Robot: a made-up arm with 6 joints. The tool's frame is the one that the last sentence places.
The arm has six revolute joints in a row. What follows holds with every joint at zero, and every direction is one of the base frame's. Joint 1 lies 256.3 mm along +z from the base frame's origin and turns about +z. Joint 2 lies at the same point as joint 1 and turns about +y. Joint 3 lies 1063.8 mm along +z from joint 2 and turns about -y. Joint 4 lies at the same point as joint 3 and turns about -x. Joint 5 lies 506 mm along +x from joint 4 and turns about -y. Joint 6 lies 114.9 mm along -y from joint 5 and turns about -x. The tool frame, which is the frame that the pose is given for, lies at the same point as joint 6; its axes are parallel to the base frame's.
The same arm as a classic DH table. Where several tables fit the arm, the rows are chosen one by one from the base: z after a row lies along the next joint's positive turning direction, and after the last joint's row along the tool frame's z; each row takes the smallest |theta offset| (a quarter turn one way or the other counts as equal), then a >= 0, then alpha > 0; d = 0 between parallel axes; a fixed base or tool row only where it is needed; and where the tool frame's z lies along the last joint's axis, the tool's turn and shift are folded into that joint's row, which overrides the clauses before.
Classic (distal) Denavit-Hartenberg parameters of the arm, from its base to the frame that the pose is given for. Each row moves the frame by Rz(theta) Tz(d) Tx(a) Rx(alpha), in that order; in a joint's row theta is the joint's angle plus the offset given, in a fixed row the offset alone. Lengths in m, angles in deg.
joint 1: d 0.2563; theta0 0; a 0; alpha -90
joint 2: d 0; theta0 -90; a 1.0638; alpha 180
joint 3: d 0; theta0 0; a 0; alpha -90
joint 4: d -0.506; theta0 0; a 0; alpha 90
joint 5: d 0.1149; theta0 0; a 0; alpha -90
joint 6: d 0; theta0 90; a 0; alpha 90
tool (fixed): d 0; theta0 -90; a 0; alpha 0

